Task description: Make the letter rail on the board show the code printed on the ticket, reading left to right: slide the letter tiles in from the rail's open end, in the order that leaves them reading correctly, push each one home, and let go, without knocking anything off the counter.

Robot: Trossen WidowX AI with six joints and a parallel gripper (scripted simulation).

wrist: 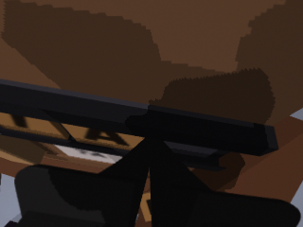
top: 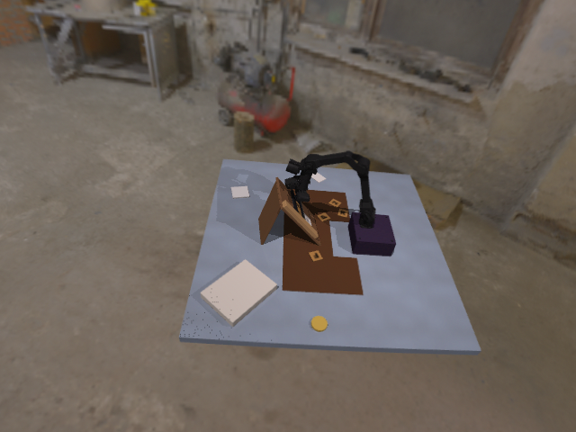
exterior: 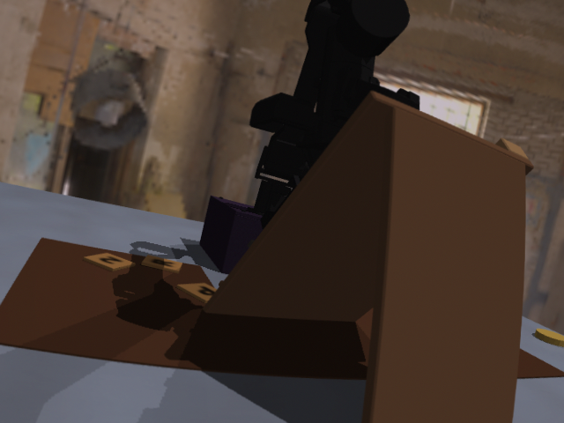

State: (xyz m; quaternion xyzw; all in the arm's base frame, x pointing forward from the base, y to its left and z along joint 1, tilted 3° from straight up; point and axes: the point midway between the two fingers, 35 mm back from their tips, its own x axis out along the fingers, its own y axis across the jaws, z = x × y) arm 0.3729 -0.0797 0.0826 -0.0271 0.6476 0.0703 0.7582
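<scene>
Right now the white ticket is 80 mm below my gripper tip, 70 mm behind it and 60 mm to the left of it. The rest, counted from my gripper tip: yellow disc (630 mm to the left, 150 mm below, 110 mm behind); then brown mat (170 mm behind, 160 mm below, 90 mm to the left).
</scene>
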